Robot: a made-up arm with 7 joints. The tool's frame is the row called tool. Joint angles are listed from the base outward.
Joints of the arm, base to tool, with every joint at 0 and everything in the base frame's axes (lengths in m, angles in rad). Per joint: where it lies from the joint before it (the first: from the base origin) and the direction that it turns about. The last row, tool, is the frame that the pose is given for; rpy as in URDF.
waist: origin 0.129 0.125 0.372 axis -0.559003 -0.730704 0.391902
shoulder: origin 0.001 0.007 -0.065 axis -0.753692 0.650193 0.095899
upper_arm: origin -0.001 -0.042 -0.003 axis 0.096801 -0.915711 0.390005
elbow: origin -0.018 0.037 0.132 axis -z
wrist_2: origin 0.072 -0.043 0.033 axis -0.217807 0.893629 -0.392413
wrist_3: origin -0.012 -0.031 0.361 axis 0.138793 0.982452 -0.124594
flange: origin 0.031 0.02 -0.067 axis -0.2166 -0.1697 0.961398
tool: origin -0.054 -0.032 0.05 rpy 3.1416 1.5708 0
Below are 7 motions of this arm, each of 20 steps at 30 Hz.
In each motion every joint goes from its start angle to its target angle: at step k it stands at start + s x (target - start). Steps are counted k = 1, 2, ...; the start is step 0. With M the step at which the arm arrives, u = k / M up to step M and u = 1 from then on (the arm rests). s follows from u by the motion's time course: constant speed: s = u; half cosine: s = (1 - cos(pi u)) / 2; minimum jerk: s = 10 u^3 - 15 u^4 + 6 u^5.
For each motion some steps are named. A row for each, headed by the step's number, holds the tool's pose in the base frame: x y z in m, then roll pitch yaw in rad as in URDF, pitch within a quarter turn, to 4 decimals.
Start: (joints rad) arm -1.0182 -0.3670 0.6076 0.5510 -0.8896 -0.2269 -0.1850
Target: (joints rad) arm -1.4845 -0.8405 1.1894 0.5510 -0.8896 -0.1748 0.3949
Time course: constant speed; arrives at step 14
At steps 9, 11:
9: -0.3338 0.2797 0.5273 -2.4931 0.3763 -0.8390
11: -0.3262 0.3354 0.5173 -2.5853 0.3354 -0.9742

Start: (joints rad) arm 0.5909 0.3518 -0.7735 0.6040 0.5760 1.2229 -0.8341
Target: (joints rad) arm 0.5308 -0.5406 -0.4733 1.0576 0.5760 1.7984 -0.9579
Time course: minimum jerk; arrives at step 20
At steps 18, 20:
18: 0.1684 -0.1649 0.7995 1.2360 -0.7082 1.3726
20: 0.1660 -0.1688 0.7973 1.2364 -0.7206 1.3722

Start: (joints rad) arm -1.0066 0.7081 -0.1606 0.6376 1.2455 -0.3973 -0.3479
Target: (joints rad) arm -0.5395 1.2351 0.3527 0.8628 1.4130 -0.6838 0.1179
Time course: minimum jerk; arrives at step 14
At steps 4, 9, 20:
4: 0.4866 -0.1074 0.1968 1.3107 -0.4696 2.7919
9: 0.5569 -0.0307 0.3546 1.1452 -0.2150 -3.0647
20: 0.5684 0.0083 0.4091 1.1070 -0.1500 -2.8939

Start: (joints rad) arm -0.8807 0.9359 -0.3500 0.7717 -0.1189 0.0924 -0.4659
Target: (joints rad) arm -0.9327 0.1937 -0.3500 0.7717 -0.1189 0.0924 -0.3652
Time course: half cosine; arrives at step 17
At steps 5, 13, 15, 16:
5: 0.5996 0.1346 0.4387 1.2314 0.1509 3.0514
13: 0.4974 -0.0698 0.5494 0.9686 0.3640 2.6136
15: 0.4738 -0.0961 0.5606 0.9233 0.3872 2.5444
16: 0.4673 -0.1027 0.5633 0.9112 0.3929 2.5261

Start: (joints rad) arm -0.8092 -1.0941 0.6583 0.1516 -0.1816 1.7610 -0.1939
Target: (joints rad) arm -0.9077 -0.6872 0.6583 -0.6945 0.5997 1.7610 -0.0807
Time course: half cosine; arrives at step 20
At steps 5, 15, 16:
5: -0.4050 -0.0056 0.4999 -0.9540 -0.0218 1.9968
15: -0.1286 -0.1233 0.7581 -0.4463 -0.1446 2.6420
16: -0.1037 -0.1193 0.7727 -0.4085 -0.1653 2.6795

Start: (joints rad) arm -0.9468 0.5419 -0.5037 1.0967 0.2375 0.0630 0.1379
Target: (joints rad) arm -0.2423 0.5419 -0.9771 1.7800 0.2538 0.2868 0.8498
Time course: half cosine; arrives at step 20
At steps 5, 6, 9, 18, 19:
5: 0.5856 -0.0318 0.4073 1.2010 -0.0863 2.7666
6: 0.5888 -0.0227 0.4191 1.2293 -0.0676 2.7700
9: 0.5974 0.0141 0.4597 1.3311 0.0115 2.7833
18: 0.5998 0.1292 0.5394 1.5980 0.2778 2.8664
19: 0.5995 0.1332 0.5412 1.6076 0.2874 2.8712

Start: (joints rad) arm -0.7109 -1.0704 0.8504 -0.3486 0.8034 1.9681 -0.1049
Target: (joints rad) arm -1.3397 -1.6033 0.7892 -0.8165 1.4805 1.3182 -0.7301
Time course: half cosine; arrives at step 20
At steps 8, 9, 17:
8: -0.2368 -0.0609 0.6962 -0.3036 -0.4616 2.1784
9: -0.2239 -0.0567 0.7066 -0.2180 -0.4850 2.1058
17: -0.1142 -0.0447 0.7569 0.4858 -0.5342 1.5487

